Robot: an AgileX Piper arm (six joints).
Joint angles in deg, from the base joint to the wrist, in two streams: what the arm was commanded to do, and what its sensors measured. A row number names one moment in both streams.
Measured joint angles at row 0:
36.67, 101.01, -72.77, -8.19, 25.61, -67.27
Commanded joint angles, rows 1 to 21:
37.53, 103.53, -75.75, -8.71, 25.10, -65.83
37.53, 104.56, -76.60, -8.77, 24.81, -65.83
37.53, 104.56, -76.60, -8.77, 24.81, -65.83
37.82, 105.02, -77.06, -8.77, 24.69, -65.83
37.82, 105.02, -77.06, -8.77, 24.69, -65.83
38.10, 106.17, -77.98, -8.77, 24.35, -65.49
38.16, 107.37, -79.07, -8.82, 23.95, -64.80
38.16, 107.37, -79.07, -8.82, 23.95, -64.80
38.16, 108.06, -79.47, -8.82, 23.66, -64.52
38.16, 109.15, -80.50, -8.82, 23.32, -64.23
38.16, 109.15, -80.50, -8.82, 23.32, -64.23
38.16, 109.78, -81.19, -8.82, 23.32, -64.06
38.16, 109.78, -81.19, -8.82, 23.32, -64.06
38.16, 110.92, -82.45, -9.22, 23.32, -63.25
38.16, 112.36, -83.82, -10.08, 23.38, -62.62
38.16, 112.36, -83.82, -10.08, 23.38, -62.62
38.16, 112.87, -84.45, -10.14, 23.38, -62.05
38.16, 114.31, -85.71, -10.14, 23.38, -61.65
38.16, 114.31, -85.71, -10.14, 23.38, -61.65
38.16, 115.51, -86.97, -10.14, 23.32, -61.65
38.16, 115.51, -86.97, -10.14, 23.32, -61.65
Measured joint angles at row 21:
37.99, 114.08, -85.03, -9.68, 23.66, -62.57
